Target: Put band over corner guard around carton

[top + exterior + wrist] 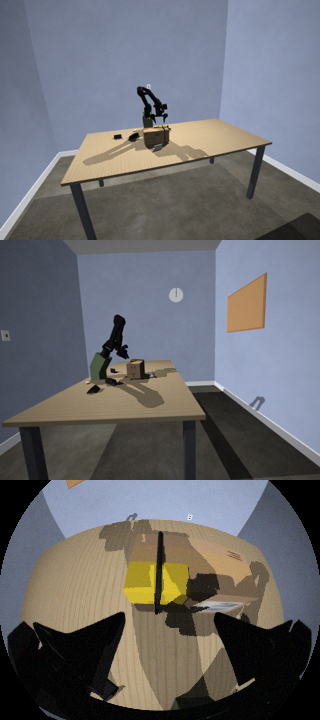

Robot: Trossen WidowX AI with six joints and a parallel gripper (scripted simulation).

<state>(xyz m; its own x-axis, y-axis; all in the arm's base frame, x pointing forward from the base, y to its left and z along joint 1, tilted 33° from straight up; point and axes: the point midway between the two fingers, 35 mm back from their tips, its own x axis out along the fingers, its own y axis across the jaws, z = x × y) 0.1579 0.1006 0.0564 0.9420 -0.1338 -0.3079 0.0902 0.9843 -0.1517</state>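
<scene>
The brown carton is 110 mm below my hand, 110 mm ahead of it and 80 mm to the right of it. The rest, counted from my hand: white piece 280 mm behind, 240 mm to the right, 180 mm below.
</scene>
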